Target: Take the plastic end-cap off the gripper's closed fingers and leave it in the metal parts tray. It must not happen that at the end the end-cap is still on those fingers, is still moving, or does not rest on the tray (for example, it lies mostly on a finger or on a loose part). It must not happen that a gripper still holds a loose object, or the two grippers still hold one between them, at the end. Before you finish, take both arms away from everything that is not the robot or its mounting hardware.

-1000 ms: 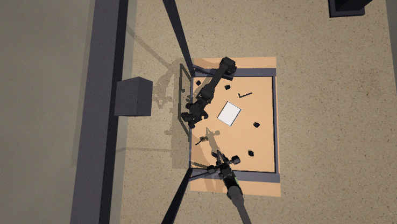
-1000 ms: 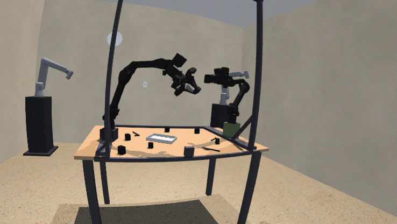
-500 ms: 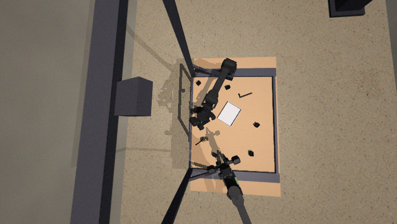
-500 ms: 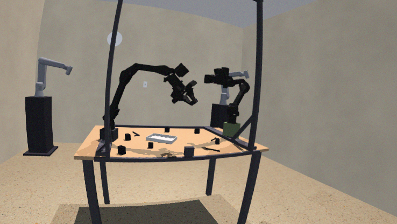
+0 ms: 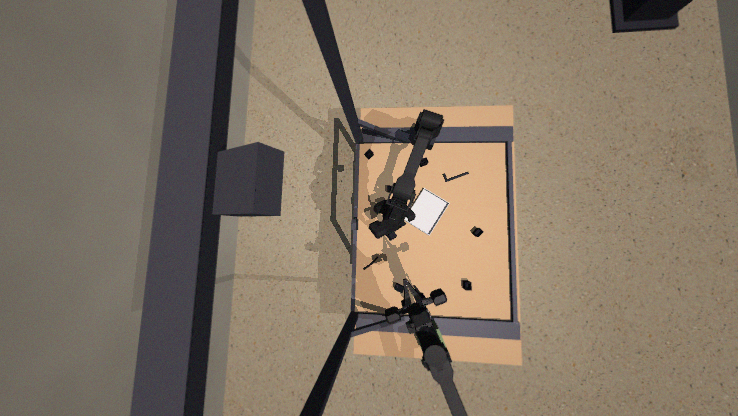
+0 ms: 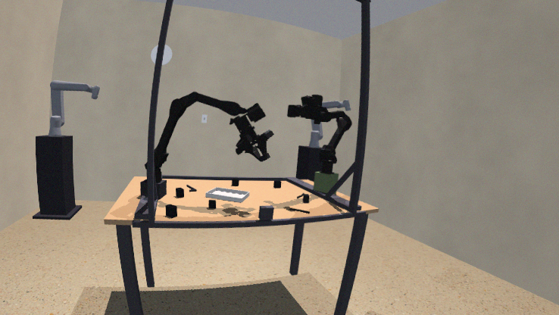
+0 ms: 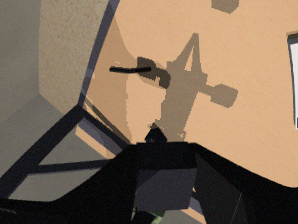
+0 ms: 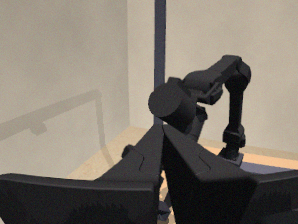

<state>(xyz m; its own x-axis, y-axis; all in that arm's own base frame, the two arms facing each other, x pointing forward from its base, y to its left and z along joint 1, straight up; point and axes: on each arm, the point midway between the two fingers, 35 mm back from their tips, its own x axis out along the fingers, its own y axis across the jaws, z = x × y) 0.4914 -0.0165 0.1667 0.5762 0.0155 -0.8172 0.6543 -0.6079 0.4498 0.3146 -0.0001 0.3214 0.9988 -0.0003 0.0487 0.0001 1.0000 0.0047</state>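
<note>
Right now my left hand is 3 cm to the left of the plastic end-cap and 2 cm above it. Also, from my left hand: metal parts tray (23 cm below, 18 cm ahead, 9 cm to the left).
</note>
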